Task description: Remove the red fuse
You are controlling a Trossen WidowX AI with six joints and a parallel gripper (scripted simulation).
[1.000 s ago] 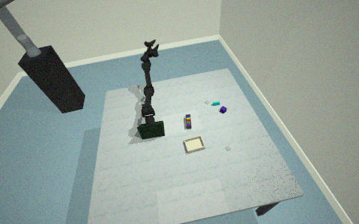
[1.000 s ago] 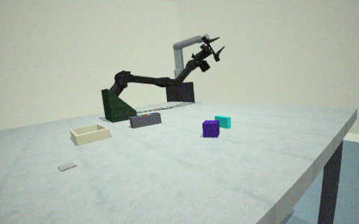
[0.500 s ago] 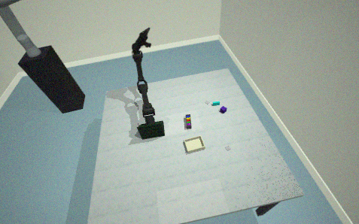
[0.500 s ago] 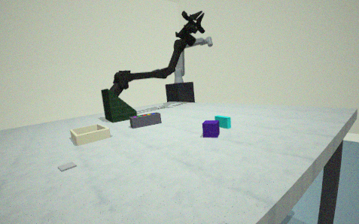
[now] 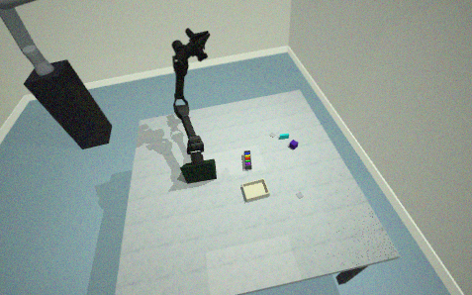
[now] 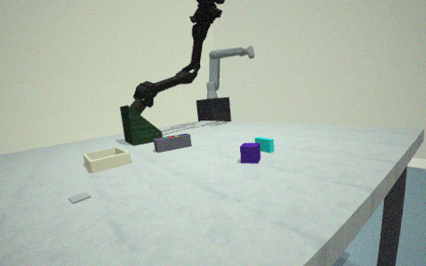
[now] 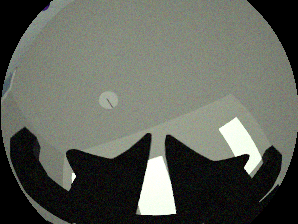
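Right now the red fuse is 640 mm below my gripper tip, 360 mm to the right of it and 70 mm ahead of it. Also, from my gripper tip: purple cube (650 mm below, 380 mm ahead, 330 mm to the right); then teal block (650 mm below, 350 mm ahead, 240 mm to the right); then beige tray (660 mm below, 570 mm to the right, 60 mm ahead).
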